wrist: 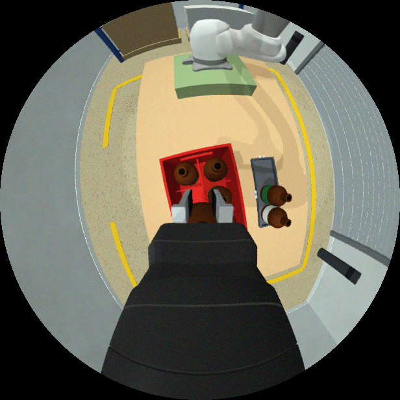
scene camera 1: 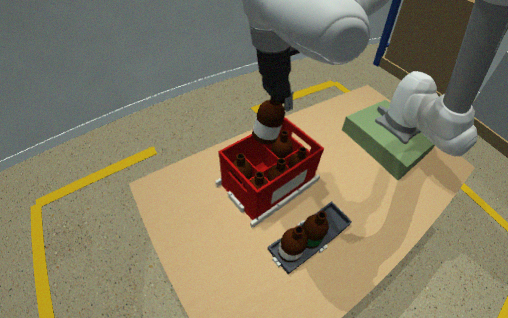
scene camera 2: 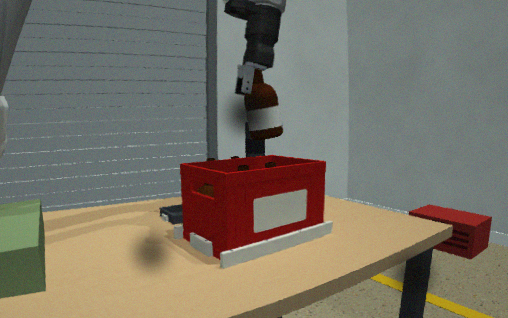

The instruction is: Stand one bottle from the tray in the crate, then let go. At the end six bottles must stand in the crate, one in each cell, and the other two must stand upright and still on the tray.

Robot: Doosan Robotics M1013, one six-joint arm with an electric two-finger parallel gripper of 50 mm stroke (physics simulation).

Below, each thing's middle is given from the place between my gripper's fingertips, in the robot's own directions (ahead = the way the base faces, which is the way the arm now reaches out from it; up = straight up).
Right now the brown bottle point(scene camera 2: 263, 114) is 5 cm ahead of my hand, 2 cm below it and 1 cm to the right of it. From my hand the other things lie so: dark tray point(scene camera 1: 338, 221) (31 cm below, 25 cm to the left, 4 cm ahead); then red crate point(scene camera 2: 250, 206) (24 cm below, 3 cm ahead).
